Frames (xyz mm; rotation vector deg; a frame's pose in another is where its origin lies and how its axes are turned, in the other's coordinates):
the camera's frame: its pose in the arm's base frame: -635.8 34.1 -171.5 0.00 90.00 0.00
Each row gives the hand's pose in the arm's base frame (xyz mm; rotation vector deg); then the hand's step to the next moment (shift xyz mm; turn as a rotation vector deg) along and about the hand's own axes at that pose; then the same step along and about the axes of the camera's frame.
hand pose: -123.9 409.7 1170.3 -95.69 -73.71 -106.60
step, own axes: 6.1 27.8 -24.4 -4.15 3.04 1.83
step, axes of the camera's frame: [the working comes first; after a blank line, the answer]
step, axes of the arm's base frame: 4.0 -32.1 18.9 4.46 -1.51 -2.76

-18.9 -32.1 4.0 2.76 -1.51 4.46
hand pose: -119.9 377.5 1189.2 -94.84 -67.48 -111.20
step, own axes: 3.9 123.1 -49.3 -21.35 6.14 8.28
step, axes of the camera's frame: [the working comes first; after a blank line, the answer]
step, axes of the arm's base frame: 53.5 -110.5 50.2 15.52 -2.90 -17.68

-50.2 -110.5 53.5 17.68 -2.90 15.52
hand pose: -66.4 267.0 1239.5 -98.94 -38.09 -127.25
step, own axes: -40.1 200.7 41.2 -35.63 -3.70 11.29
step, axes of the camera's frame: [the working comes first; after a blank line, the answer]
step, axes of the arm's base frame: 138.1 -156.3 9.5 17.33 5.96 -32.78

-9.5 -156.3 138.1 32.78 5.96 17.33
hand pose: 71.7 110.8 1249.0 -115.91 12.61 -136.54
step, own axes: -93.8 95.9 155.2 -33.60 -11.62 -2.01
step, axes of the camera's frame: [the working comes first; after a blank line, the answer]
step, axes of the arm's base frame: 160.0 -101.7 -78.5 4.60 14.96 -31.99

78.5 -101.7 160.0 31.99 14.96 4.60
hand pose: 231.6 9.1 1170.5 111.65 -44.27 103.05
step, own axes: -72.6 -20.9 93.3 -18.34 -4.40 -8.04
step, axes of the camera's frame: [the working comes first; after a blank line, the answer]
step, axes of the arm's base frame: 83.7 -30.8 -80.3 -4.13 10.91 -16.86

80.3 -30.8 83.7 16.86 10.91 -4.13
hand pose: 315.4 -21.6 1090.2 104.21 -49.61 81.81
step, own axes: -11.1 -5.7 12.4 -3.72 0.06 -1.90
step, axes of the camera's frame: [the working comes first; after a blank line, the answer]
step, axes of the arm's base frame: 9.3 -5.9 -13.7 -1.76 1.90 -3.28

13.7 -5.9 9.3 3.28 1.90 -1.76
